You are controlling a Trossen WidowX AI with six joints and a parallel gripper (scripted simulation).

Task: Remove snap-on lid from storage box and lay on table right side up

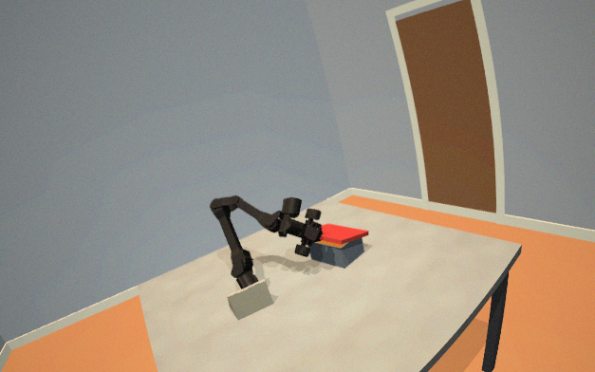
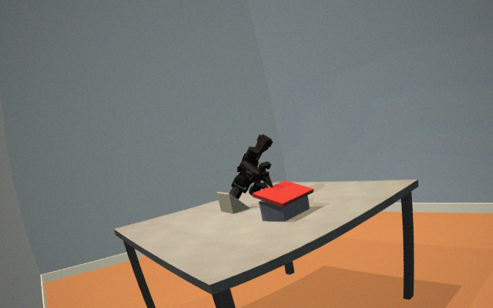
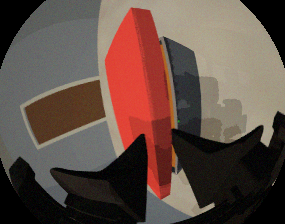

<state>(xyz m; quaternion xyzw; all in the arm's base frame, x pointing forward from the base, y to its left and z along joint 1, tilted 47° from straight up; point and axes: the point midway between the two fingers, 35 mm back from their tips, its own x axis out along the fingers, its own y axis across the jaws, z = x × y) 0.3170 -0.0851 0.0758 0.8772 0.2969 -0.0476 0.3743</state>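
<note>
Right now the red lid is 80 mm ahead of my gripper tip, 10 mm to the left of it and 20 mm below it. The rest, counted from my gripper tip: storage box (70 mm ahead, 10 mm to the left, 80 mm below).
</note>
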